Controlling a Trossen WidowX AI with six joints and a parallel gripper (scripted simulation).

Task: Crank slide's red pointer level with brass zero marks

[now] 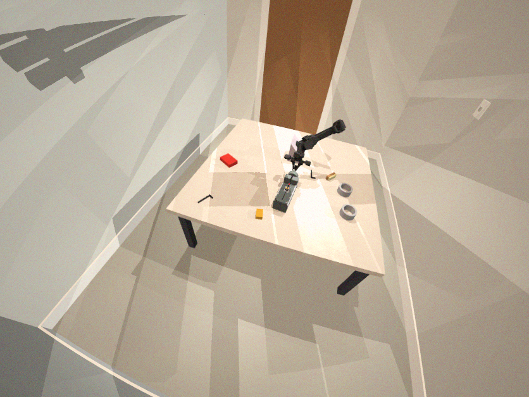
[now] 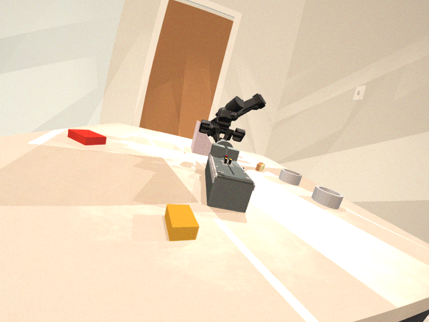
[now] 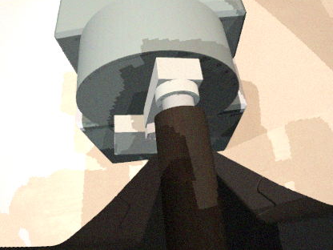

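My gripper tip is now 2 cm past the dark brown crank handle and 2 cm below it. Round my gripper tip: red pointer 13 cm ahead, 1 cm to the right, 1 cm below; then yellow block 36 cm ahead, 14 cm to the right, 8 cm below; then tan block 15 cm behind, 29 cm to the left, 8 cm below.
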